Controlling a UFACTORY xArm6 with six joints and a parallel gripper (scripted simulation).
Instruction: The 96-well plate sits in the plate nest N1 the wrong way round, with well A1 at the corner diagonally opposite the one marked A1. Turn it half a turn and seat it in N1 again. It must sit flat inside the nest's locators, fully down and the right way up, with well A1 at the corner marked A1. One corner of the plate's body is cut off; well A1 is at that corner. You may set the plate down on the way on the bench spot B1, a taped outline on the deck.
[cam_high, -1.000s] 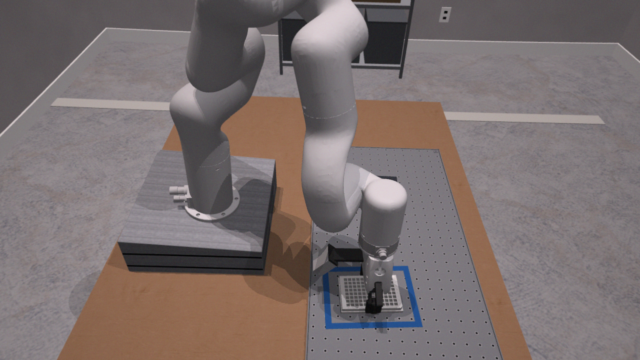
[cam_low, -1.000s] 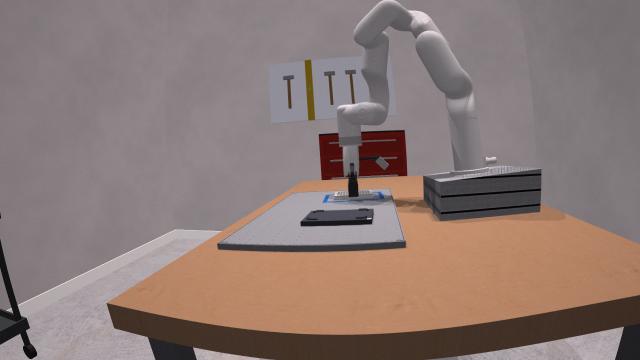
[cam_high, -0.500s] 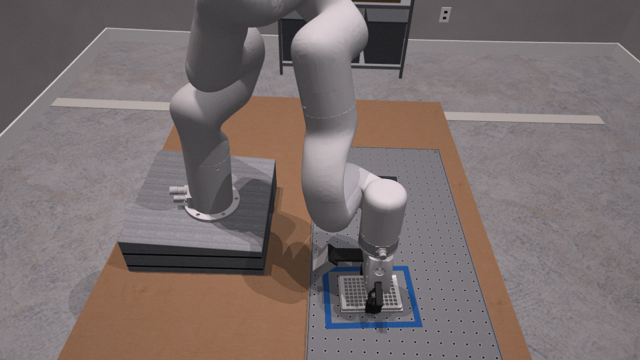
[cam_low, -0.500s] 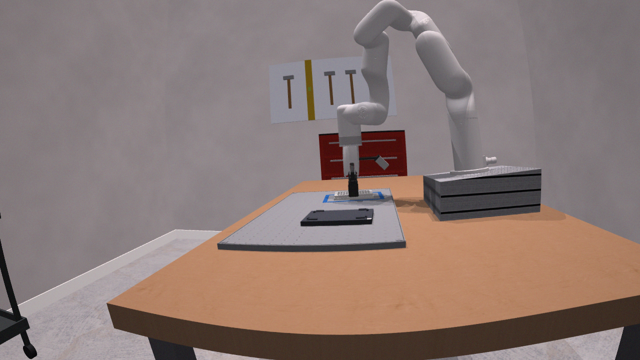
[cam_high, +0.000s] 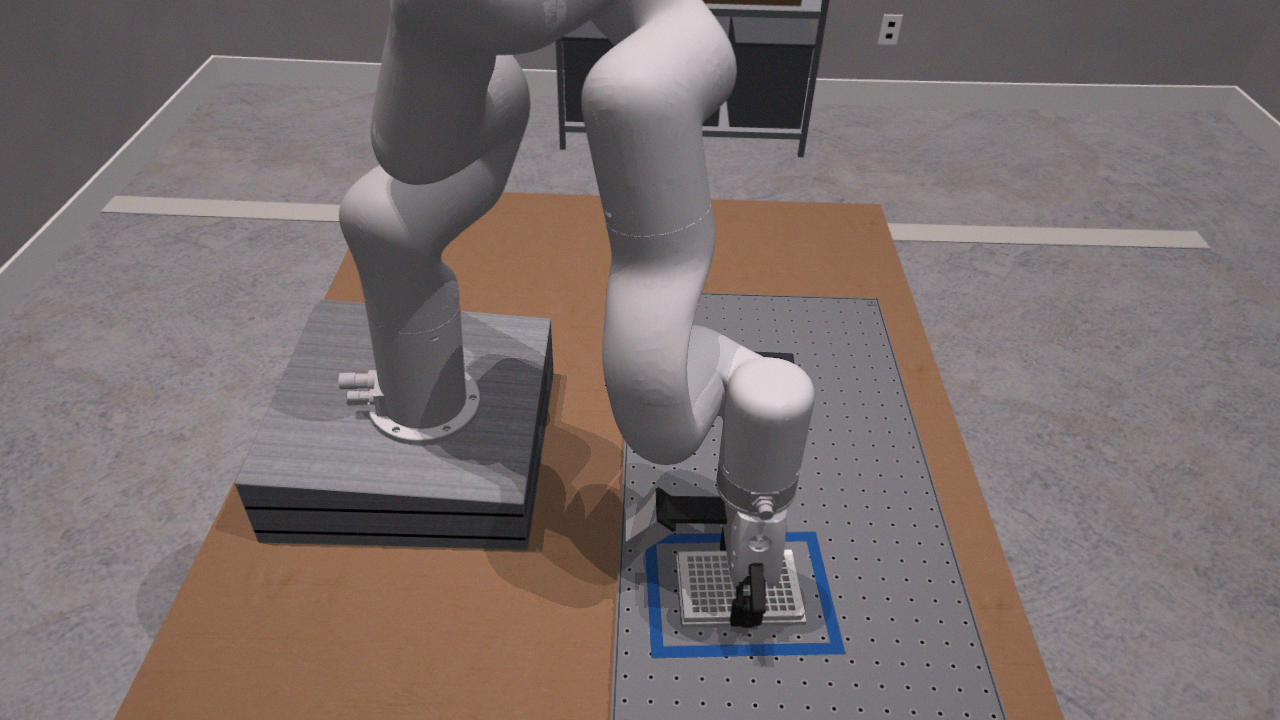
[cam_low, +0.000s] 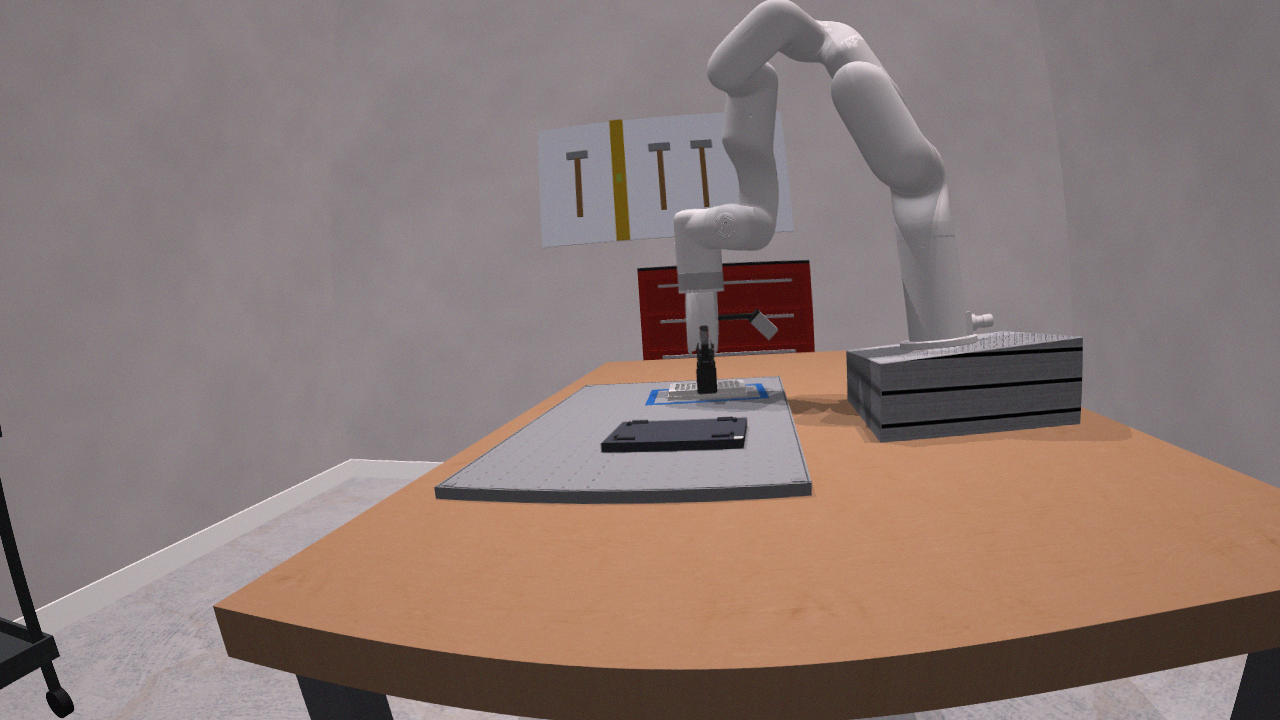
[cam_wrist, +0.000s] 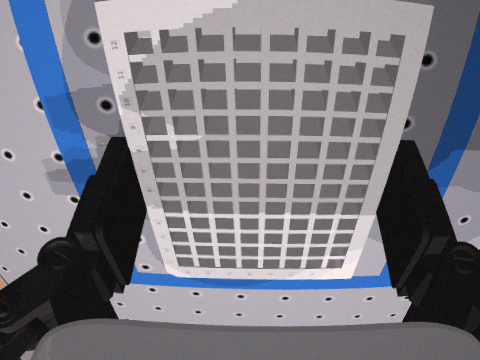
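Right now the white 96-well plate is 10 mm below my hand. Round my hand: black plate nest N1: 320 mm to the left, 60 mm ahead, 10 mm below; then small A1 label: 390 mm to the left, 10 mm below, 10 mm behind.
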